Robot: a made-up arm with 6 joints. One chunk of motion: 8 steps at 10 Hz.
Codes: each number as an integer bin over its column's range. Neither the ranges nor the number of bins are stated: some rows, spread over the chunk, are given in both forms.
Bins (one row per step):
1: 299 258 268 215 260 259
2: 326 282 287 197 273 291
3: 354 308 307 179 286 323
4: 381 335 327 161 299 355
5: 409 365 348 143 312 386
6: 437 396 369 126 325 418
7: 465 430 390 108 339 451
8: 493 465 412 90 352 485
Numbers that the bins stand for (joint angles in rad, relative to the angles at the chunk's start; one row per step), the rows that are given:
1: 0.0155 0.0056 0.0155 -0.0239 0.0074 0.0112
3: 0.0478 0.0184 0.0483 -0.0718 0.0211 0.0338
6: 0.0966 0.0407 0.1005 -0.1423 0.0417 0.0672
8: 0.1294 0.0583 0.1367 -0.1902 0.0560 0.0908
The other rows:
2: 0.0314 0.0117 0.0315 -0.0478 0.0142 0.0225
4: 0.0637 0.0252 0.0652 -0.0958 0.0280 0.0450
5: 0.0801 0.0329 0.0828 -0.1197 0.0349 0.0560
7: 0.1130 0.0494 0.1182 -0.1663 0.0491 0.0789

